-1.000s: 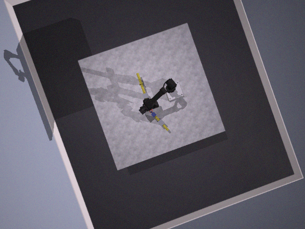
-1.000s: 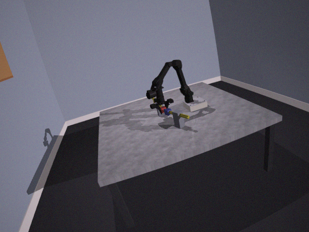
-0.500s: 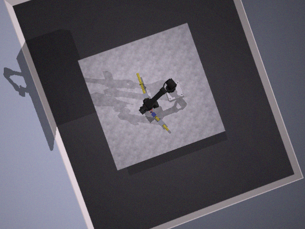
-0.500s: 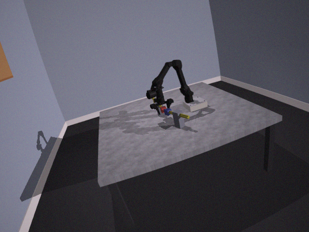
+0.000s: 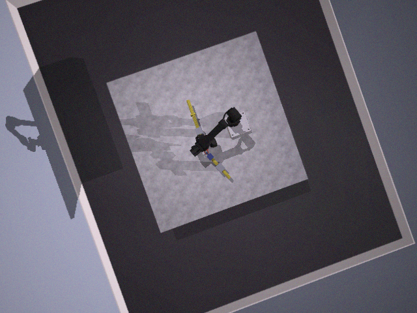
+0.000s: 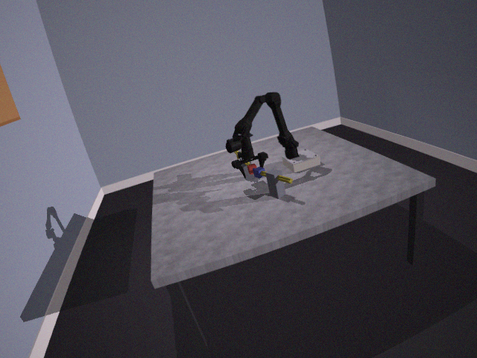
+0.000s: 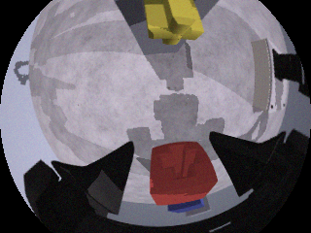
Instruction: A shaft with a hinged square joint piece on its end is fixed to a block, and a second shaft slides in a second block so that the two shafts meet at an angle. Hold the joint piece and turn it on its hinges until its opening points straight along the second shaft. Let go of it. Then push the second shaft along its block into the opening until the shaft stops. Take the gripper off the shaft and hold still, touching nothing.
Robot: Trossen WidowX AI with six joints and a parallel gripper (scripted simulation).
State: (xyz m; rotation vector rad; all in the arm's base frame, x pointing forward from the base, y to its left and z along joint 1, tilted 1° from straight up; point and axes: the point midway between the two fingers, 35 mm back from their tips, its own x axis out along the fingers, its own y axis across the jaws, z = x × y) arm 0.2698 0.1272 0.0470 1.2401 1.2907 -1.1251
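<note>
Right now my gripper tip is 4 cm below the red square joint piece and 1 cm to the right of it.
</note>
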